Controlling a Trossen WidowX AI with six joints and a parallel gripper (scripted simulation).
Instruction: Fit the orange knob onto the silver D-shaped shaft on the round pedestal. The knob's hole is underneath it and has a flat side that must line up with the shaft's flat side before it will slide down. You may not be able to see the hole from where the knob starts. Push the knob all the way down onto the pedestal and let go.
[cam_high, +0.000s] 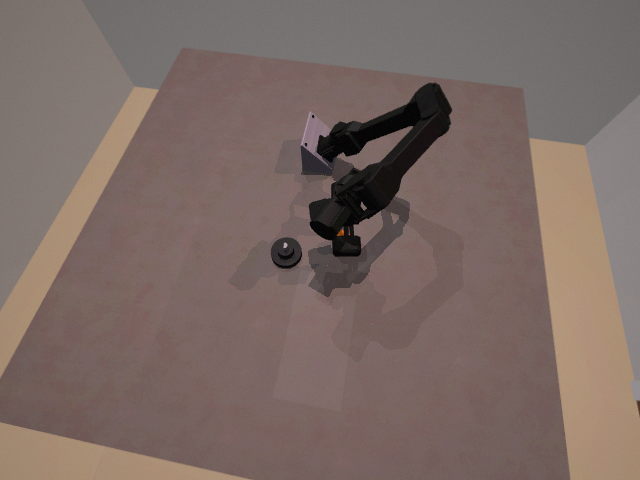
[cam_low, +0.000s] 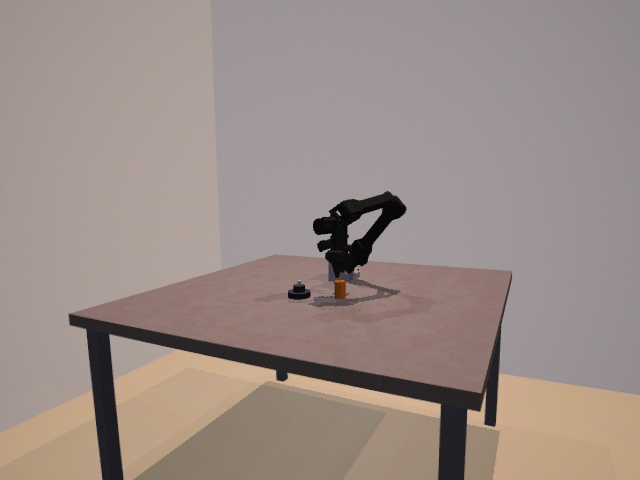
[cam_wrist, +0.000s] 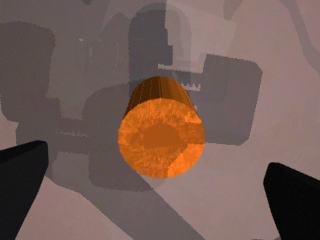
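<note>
The orange knob is 4 cm below my gripper tip. Round my gripper tip: black round pedestal 4 cm ahead, 15 cm to the right, 5 cm below.
</note>
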